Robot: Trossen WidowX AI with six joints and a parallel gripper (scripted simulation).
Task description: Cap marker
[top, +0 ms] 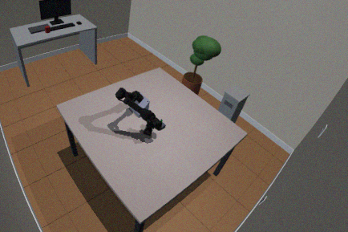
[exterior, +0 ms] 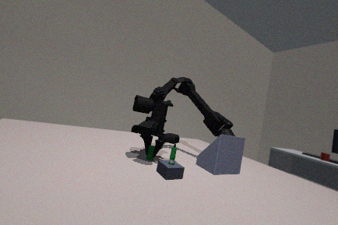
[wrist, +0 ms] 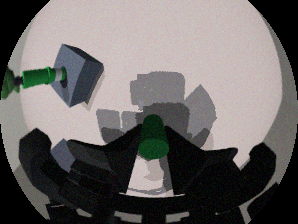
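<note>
Now: gripper tip 130 mm to the right of the holder block and 20 mm past it. From my gripper tip the other things lie so: green cap 10 mm above.
</note>
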